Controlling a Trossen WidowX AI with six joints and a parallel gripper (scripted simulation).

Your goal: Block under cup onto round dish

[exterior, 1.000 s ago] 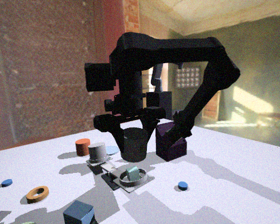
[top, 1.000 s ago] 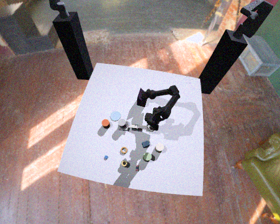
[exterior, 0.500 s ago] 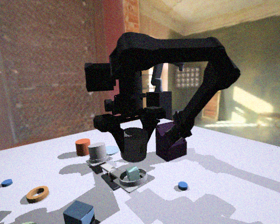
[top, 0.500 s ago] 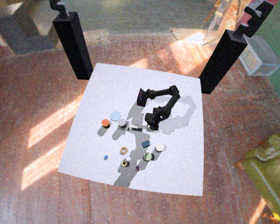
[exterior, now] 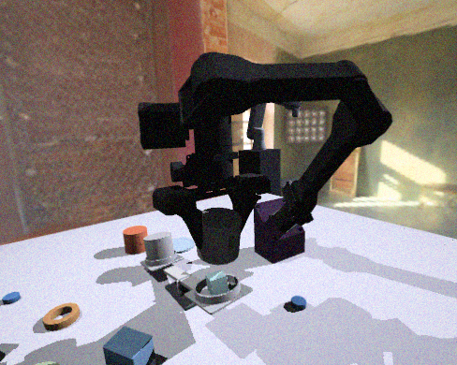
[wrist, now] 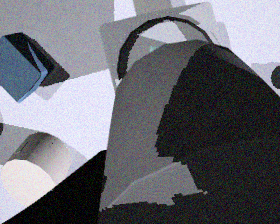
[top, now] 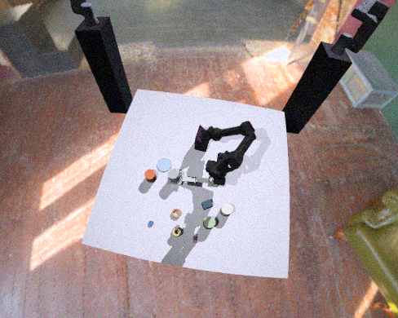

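Right now my gripper tip is 10 mm to the left of the teal block and 80 mm above it. The rest, counted from my gripper tip: small balance: 140 mm to the right, 130 mm below; then green cylinder: 270 mm ahead, 40 mm to the right, 130 mm below; then cream cylinder: 180 mm ahead, 60 mm to the left, 130 mm below.
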